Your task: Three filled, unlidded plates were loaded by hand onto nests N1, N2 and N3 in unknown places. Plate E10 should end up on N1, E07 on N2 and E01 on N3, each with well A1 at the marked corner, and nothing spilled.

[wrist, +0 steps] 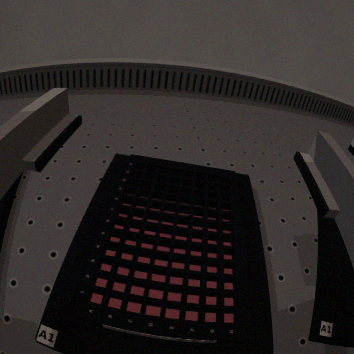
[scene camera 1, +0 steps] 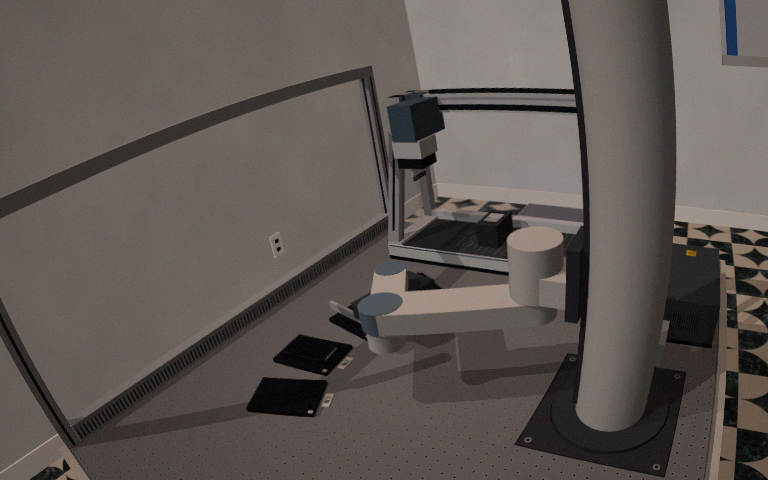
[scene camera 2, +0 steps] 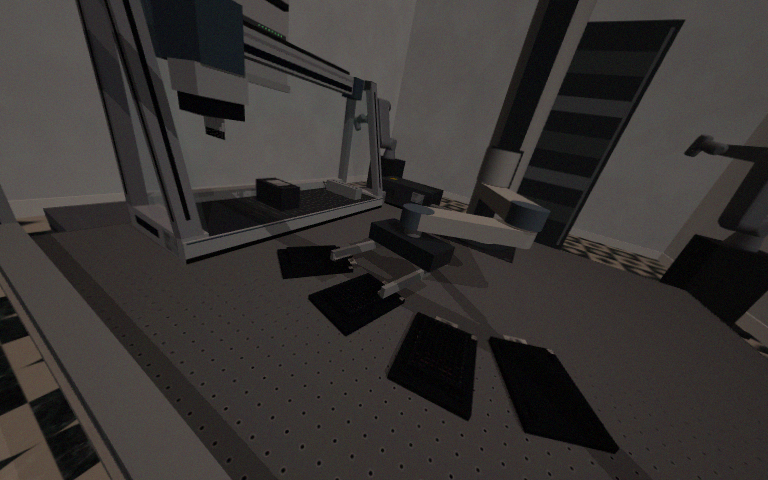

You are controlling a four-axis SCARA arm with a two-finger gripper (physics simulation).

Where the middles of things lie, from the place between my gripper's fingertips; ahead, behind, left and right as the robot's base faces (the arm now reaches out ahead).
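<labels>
The nest N2 [scene camera 2: 416, 385] is 19 cm to the left of my hand and 7 cm below it. I find the nest N3 [scene camera 2: 283, 261] 17 cm to the right of my hand, 7 cm below it and 7 cm behind it, while the nest N1 [scene camera 2: 529, 375] is 35 cm to the left of my hand, 7 cm below it and 6 cm behind it. Going by their middles, of the things named here the nest N1 is the farthest from my hand. That leaves the nest OUT [scene camera 2: 326, 309], which is 7 cm below my hand and 2 cm behind it; going by their middles, it is the nearest to my hand of the things named here.
</labels>
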